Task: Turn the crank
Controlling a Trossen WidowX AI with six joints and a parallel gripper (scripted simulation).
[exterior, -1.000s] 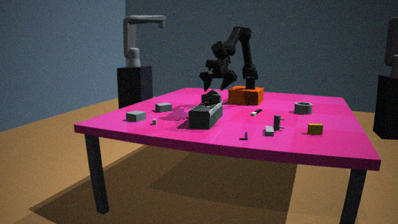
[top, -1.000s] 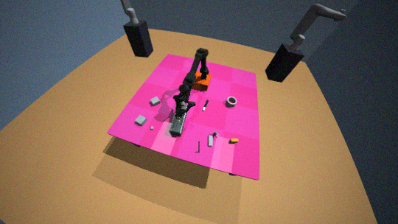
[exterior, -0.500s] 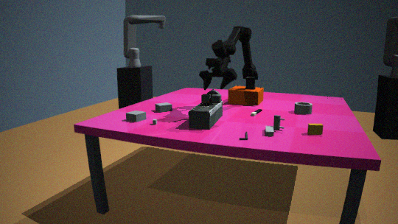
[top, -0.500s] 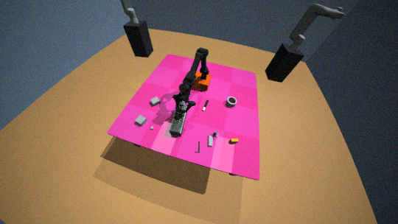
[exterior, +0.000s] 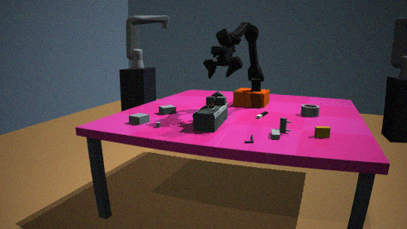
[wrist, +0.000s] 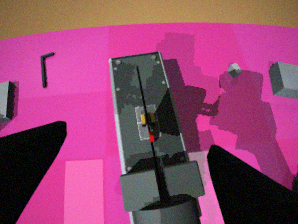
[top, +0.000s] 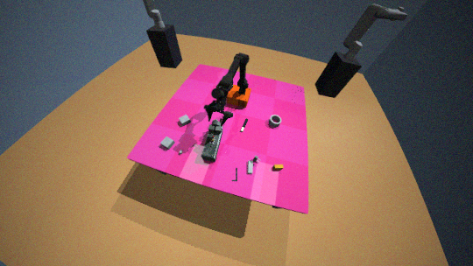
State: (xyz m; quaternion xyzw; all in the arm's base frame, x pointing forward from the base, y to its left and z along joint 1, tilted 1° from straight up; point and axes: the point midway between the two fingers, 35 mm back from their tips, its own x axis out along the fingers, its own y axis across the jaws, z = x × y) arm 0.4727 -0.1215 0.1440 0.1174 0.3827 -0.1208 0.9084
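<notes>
The dark crank handle lies 130 mm behind my gripper tip and 140 mm below it. Also, from my gripper tip: small cube: 150 mm ahead, 230 mm to the right, 190 mm below; black-and-white stick: 160 mm behind, 190 mm to the left, 200 mm below; red pointer: 30 mm ahead, 20 mm to the right, 120 mm below.
</notes>
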